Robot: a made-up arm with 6 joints. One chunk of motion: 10 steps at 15 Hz.
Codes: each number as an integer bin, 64 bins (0 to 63) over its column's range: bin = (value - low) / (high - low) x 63, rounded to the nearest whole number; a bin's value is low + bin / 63 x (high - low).
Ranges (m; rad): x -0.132..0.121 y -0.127..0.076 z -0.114..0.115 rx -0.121..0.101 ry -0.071..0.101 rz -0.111..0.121
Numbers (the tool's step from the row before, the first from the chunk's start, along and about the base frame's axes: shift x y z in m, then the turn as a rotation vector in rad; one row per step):
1: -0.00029 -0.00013 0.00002 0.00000 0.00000 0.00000
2: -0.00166 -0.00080 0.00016 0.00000 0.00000 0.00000
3: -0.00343 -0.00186 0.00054 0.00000 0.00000 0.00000
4: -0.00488 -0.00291 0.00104 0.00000 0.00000 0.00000
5: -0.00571 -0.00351 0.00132 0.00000 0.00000 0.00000
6: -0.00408 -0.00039 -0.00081 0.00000 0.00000 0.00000
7: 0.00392 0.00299 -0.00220 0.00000 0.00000 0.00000
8: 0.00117 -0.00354 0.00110 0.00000 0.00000 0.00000
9: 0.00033 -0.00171 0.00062 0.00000 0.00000 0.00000
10: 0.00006 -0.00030 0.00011 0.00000 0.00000 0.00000
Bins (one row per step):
1: 33 39 31 34 26 30
2: 32 39 31 34 26 30
3: 32 39 32 34 26 30
4: 32 39 32 34 26 30
5: 31 38 32 34 26 30
6: 32 39 31 34 26 30
7: 34 40 31 34 26 30
8: 33 38 32 34 26 30
9: 33 39 32 34 26 30
10: 33 39 31 34 26 30

